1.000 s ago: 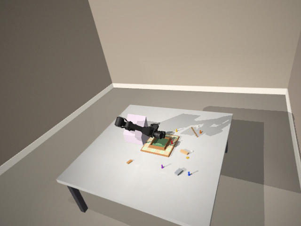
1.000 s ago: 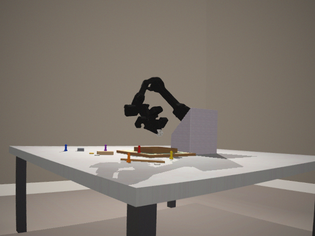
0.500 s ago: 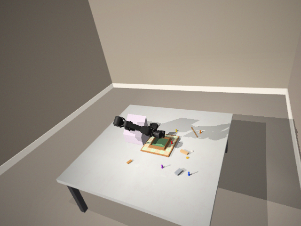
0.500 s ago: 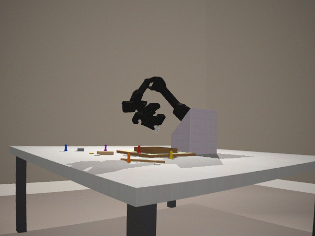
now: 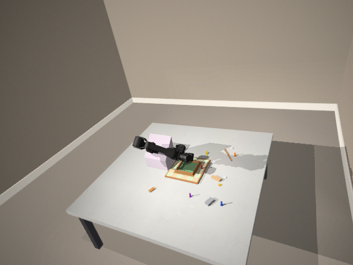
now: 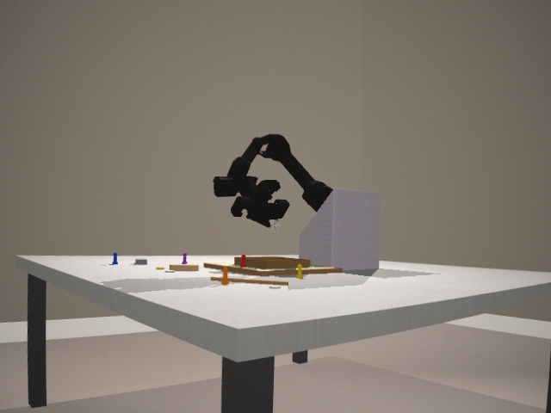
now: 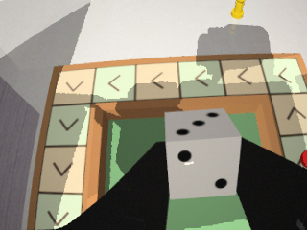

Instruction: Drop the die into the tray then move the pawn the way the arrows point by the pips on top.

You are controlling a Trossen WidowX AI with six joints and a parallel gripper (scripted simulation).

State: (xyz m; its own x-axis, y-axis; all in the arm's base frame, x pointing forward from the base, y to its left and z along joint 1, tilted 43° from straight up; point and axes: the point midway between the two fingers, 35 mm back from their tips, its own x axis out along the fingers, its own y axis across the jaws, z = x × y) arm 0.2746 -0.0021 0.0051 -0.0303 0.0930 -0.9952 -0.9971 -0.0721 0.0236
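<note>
My gripper tip is now right at the white die. From my gripper tip the other things lie so: red pawn 11 cm ahead, 10 cm below, 2 cm to the left; yellow pawn 22 cm to the left, 11 cm below, 7 cm ahead; green dice tray 12 cm below.
</note>
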